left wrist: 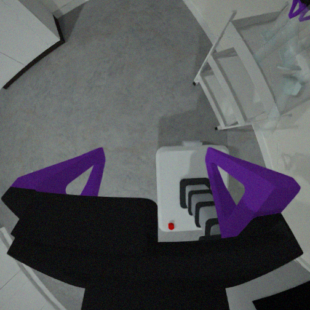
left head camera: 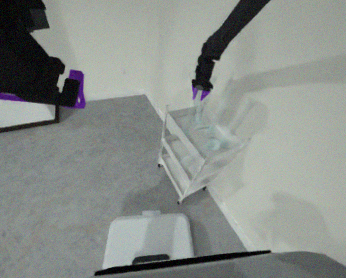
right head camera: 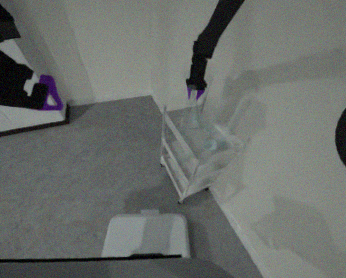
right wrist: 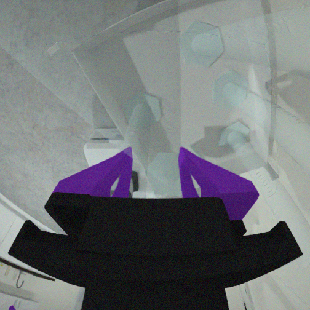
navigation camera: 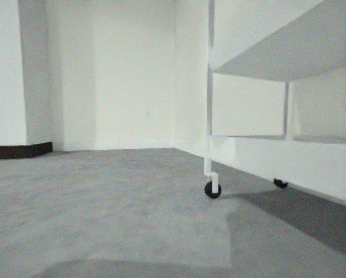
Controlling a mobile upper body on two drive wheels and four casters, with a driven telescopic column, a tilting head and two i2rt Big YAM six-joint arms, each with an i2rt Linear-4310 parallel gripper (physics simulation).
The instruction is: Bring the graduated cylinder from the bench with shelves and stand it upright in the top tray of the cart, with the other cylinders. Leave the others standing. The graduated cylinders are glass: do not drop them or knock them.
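Places are measured from the left arm's base along level axes (x ahead, y left, z up), in metres.
Pixels of known places: left gripper, fingertip midpoint: (left head camera: 59, 102) (right head camera: 40, 105); right gripper, fingertip midpoint: (left head camera: 197, 99) (right head camera: 192, 99).
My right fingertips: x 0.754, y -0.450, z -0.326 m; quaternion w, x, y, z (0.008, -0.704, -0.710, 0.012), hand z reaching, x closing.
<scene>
For each thing: its top centre in the pictures, then the offset to it from my right fingertips. "spot": a spot on its surface instead.
- white cart, surface spot: (right head camera: 182, 143) spot: dx -0.153, dy +0.039, dz -0.207 m
- cart caster, surface spot: (navigation camera: 213, 189) spot: dx +0.080, dy +0.132, dz -0.864 m
My right gripper (left head camera: 200, 95) (right head camera: 195, 96) (right wrist: 155, 152) is shut on a clear glass graduated cylinder (left head camera: 198, 111) (right head camera: 195, 116), held near upright over the top tray of the white cart (left head camera: 182, 134) (right head camera: 182, 143) (left wrist: 252, 65). In the right wrist view its pale hexagonal base (right wrist: 166, 172) shows between the fingers. I cannot tell whether it touches the tray floor. Several other glass cylinders stand in the tray; their hexagonal bases show in the right wrist view, one (right wrist: 202, 44) at the top, one (right wrist: 229, 89) at the right and one (right wrist: 150, 106) close by the held one. My left gripper (left wrist: 154, 152) is open and empty, away from the cart.
A white cabinet (left head camera: 25, 114) (left wrist: 27, 42) with a dark plinth stands at the left. My white base (left head camera: 145, 232) (left wrist: 170, 167) is near the cart's lower corner. A wall stands close behind and right of the cart. A cart caster (navigation camera: 213, 189) shows in the navigation view.
</scene>
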